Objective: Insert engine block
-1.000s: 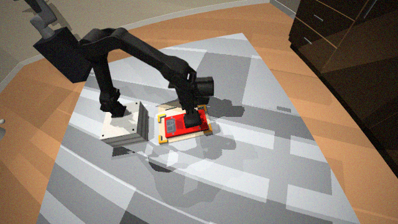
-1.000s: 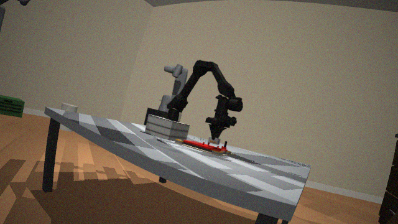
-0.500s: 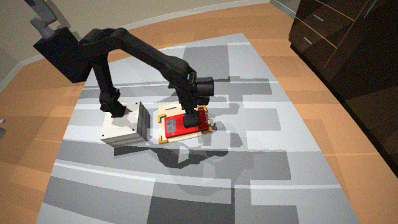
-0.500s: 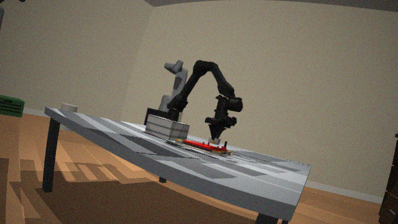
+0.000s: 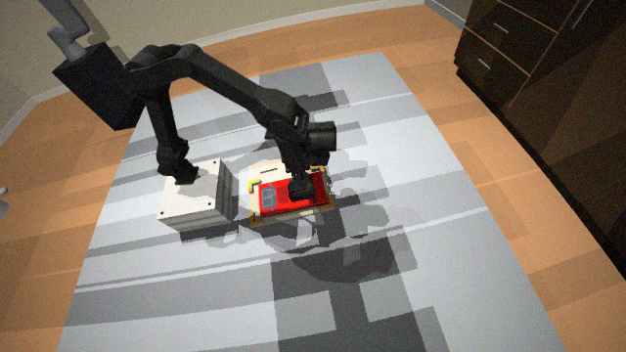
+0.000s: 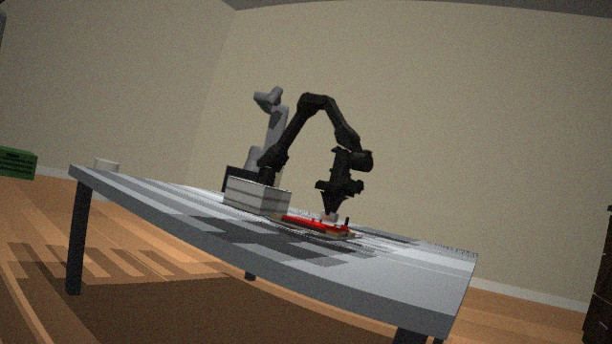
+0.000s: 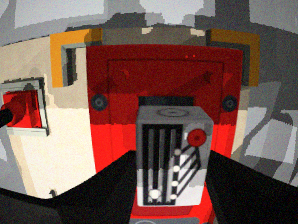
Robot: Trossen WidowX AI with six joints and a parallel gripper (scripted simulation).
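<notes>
My gripper tip is now 1 cm above the grey engine block.
</notes>
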